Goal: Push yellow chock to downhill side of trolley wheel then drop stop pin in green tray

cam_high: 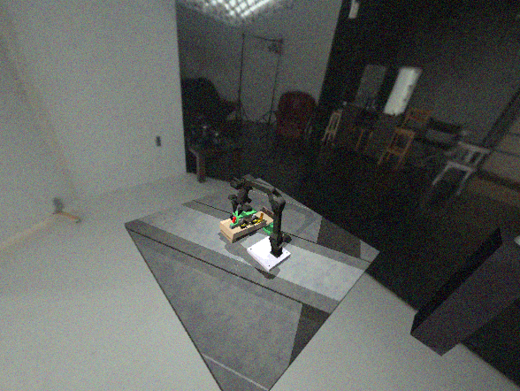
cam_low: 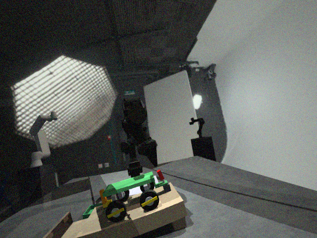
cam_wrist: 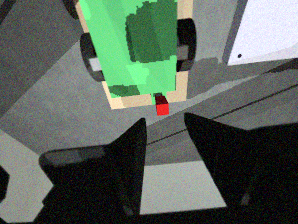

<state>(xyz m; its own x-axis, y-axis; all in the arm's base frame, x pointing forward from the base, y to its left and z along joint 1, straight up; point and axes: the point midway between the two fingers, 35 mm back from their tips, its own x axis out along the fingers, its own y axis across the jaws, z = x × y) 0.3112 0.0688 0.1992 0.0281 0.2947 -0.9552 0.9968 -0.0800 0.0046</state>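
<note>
The red-headed stop pin is 6 cm below my gripper tip and 2 cm to the left of it. Round my gripper tip: yellow chock 19 cm to the right, 11 cm below, 5 cm behind; then tan ramp 14 cm below, 10 cm to the right, 1 cm ahead; then trolley 10 cm to the right, 8 cm below, 1 cm ahead.
</note>
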